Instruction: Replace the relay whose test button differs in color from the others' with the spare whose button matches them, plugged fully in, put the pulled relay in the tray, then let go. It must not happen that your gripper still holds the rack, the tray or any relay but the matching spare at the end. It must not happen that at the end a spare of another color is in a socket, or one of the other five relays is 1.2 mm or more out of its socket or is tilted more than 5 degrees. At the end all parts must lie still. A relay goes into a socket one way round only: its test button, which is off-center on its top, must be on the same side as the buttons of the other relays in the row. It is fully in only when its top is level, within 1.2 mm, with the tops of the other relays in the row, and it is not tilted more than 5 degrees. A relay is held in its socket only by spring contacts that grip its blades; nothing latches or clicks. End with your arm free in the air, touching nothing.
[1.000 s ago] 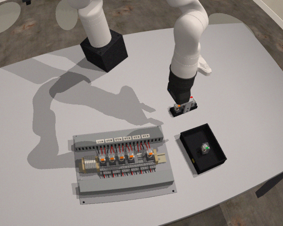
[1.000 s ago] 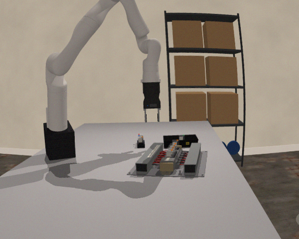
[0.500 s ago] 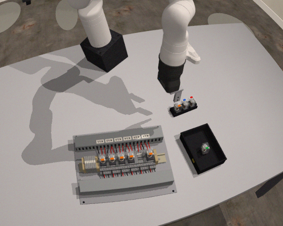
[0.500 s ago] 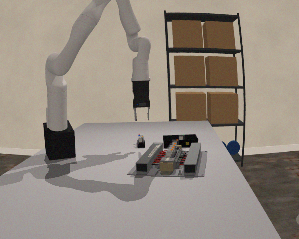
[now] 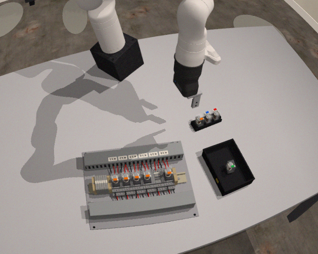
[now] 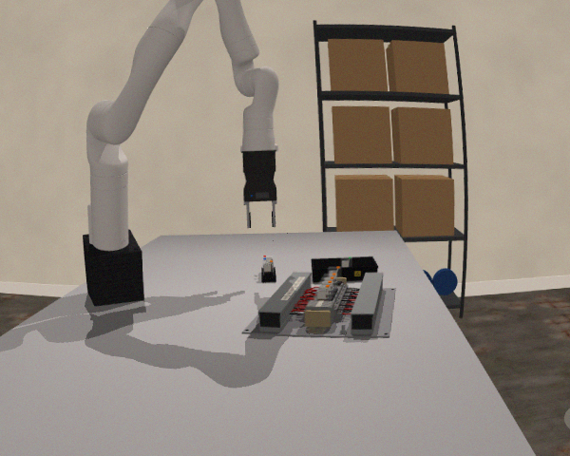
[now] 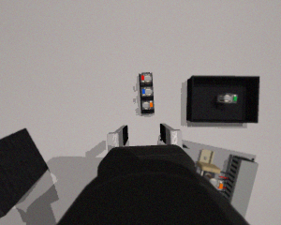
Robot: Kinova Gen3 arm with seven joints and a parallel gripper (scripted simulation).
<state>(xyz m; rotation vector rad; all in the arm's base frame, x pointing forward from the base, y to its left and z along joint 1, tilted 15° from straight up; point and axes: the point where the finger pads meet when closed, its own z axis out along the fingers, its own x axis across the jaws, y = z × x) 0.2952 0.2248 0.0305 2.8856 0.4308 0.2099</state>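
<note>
The blue-button relay lies 13 cm below my hand, 8 cm to the left of it and 1 cm behind it. Also, from my hand: red-button relay: 13 cm below, 11 cm to the left, 2 cm behind; spare holder: 15 cm below, 8 cm to the left, 1 cm behind; green-button relay: 18 cm ahead, 13 cm below, 10 cm to the left.
</note>
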